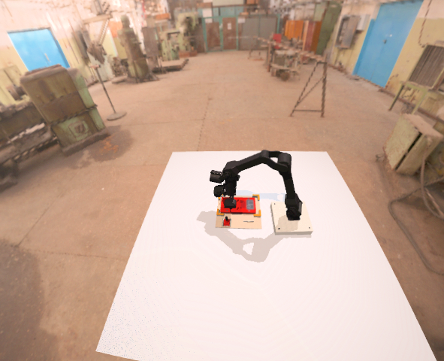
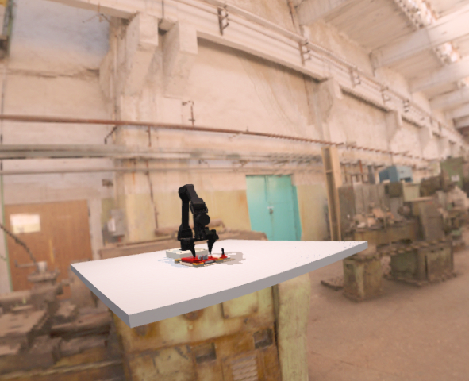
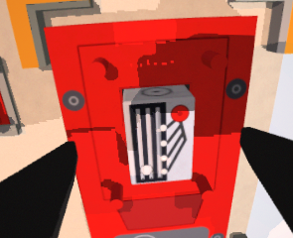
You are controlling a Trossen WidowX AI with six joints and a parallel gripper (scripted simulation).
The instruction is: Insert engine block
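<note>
Now: gripper tip 2 cm above the engine block.
</note>
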